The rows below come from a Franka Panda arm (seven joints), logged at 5 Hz.
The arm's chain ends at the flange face. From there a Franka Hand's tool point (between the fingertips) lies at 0.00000 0.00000 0.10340 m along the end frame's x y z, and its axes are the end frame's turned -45 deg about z.
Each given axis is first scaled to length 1.
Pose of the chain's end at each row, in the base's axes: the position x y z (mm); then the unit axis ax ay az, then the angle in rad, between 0 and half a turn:
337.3 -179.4 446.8 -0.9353 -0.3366 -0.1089 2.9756
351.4 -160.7 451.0 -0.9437 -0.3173 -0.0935 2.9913
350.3 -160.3 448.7 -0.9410 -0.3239 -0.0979 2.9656
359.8 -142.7 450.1 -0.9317 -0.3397 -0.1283 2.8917
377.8 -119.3 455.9 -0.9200 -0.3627 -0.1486 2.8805
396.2 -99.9 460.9 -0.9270 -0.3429 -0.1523 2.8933
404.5 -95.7 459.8 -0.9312 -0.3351 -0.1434 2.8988
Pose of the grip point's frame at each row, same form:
352.5 -155.9 347.3 -0.7332 -0.6670 -0.1321 3.0715
364.6 -140.0 350.6 -0.7487 -0.6528 -0.1149 3.0742
363.3 -136.8 348.9 -0.7433 -0.6574 -0.1238 3.0538
375.5 -110.0 353.3 -0.7267 -0.6667 -0.1657 3.0087
395.9 -83.8 360.5 -0.7066 -0.6827 -0.1863 3.0137
416.2 -65.7 365.4 -0.7207 -0.6674 -0.1873 3.0284
423.4 -62.8 363.6 -0.7279 -0.6621 -0.1781 3.0267

